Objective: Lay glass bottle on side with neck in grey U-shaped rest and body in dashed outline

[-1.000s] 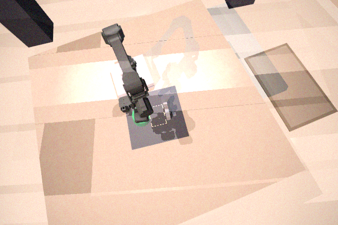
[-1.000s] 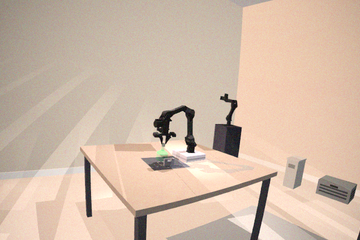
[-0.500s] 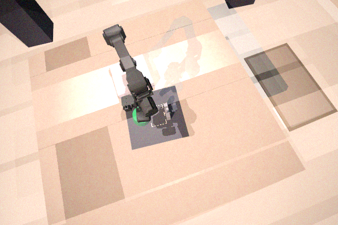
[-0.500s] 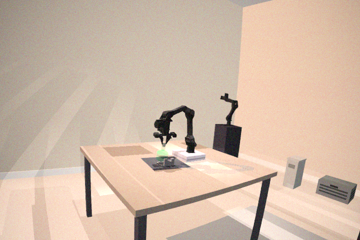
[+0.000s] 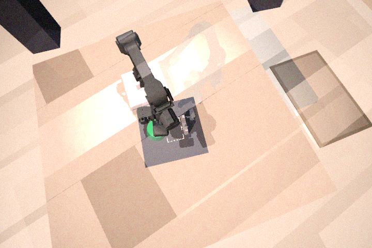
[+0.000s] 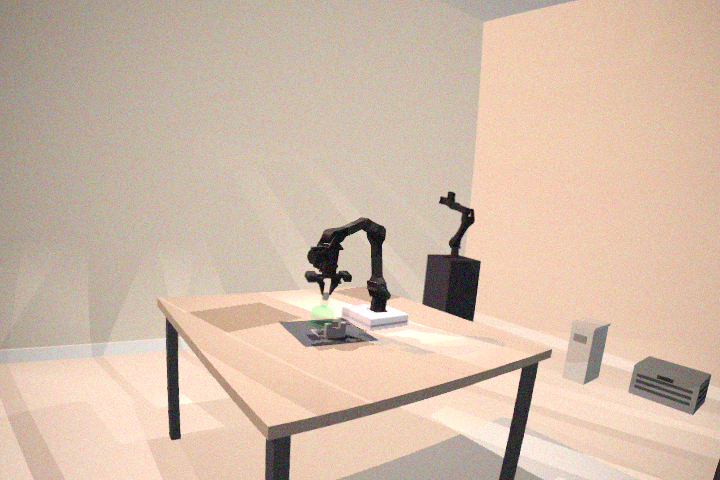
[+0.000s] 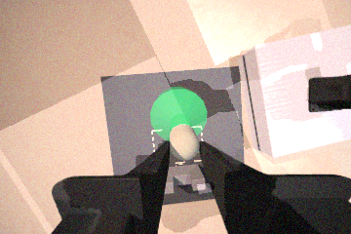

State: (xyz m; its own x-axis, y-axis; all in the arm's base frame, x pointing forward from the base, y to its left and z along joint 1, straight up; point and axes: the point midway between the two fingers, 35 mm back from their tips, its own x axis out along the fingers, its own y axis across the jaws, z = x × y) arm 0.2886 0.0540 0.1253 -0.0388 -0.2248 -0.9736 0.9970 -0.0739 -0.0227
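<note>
My gripper tip is 5 cm above the glass bottle and 1 cm to the left of it. From my gripper tip the other things lie so: grey mat: 15 cm below, 4 cm to the left.
</note>
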